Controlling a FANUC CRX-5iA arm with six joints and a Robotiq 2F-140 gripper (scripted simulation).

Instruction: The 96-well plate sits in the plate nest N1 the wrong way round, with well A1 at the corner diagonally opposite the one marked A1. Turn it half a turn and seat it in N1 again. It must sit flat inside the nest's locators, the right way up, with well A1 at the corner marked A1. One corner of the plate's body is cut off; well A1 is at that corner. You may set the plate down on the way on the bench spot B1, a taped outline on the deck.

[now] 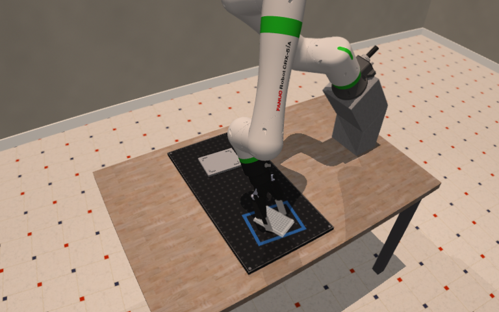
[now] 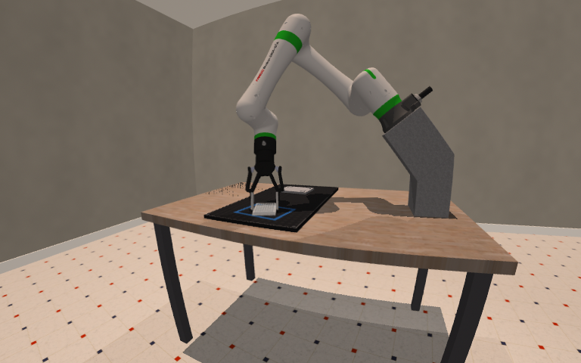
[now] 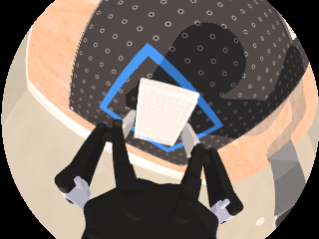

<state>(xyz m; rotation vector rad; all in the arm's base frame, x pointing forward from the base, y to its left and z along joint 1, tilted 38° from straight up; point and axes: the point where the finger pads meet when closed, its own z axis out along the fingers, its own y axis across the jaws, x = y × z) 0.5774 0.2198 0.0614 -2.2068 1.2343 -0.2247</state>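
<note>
My hand is 30 mm above the white 96-well plate. Round my hand: grey plate nest N1: 20 mm ahead, 390 mm to the right, 30 mm below.
</note>
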